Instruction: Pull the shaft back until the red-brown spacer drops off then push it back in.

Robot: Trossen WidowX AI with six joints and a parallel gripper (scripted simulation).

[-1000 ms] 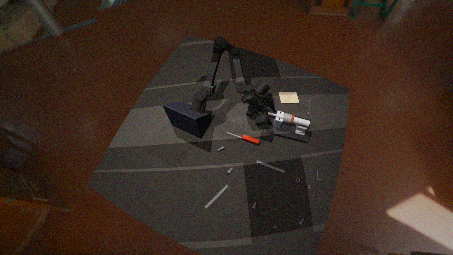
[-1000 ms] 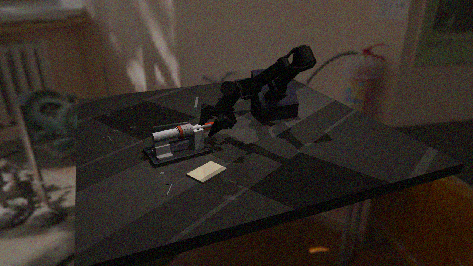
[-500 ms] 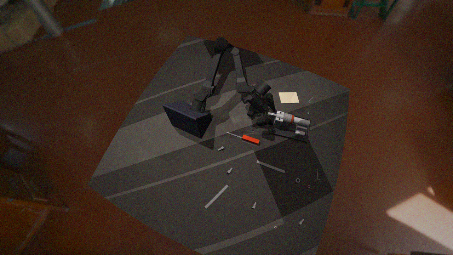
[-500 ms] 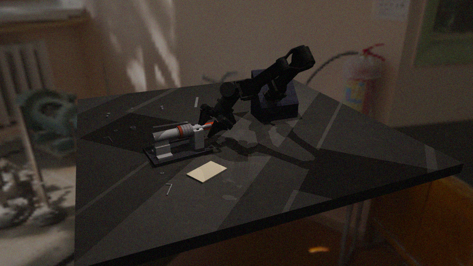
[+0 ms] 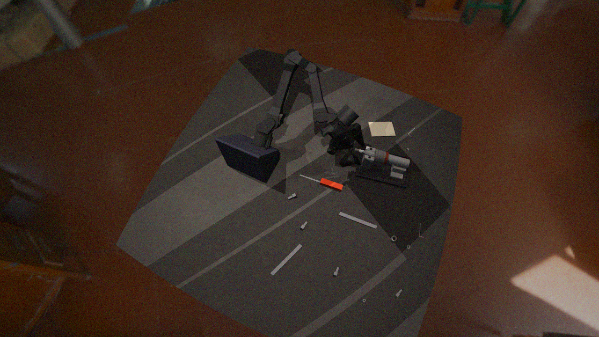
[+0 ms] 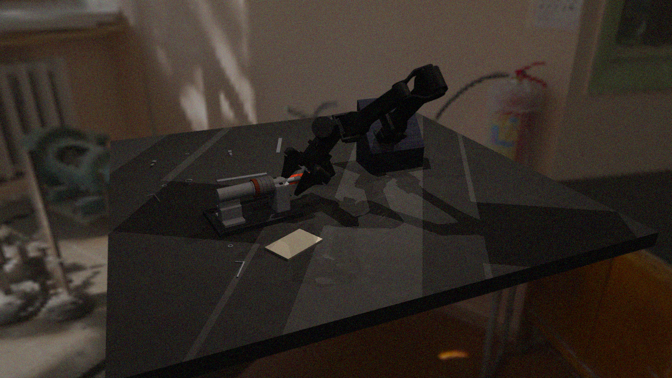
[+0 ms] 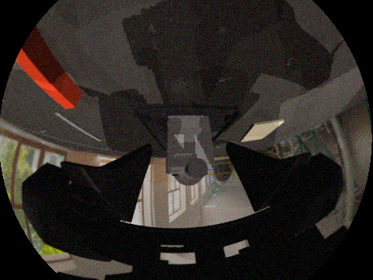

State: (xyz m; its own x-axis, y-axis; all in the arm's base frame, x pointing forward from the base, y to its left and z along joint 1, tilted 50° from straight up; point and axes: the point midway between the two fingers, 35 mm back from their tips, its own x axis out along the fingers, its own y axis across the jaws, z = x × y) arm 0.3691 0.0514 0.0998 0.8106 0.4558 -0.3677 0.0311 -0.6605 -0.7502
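Now: gripper tip 10 cm short of the red-brown spacer and 2 cm below it. From my gripper tip the other things lie so: beige card: 7 cm ahead, 20 cm to the left, 5 cm below; pale shaft: 4 cm ahead, 3 cm above.
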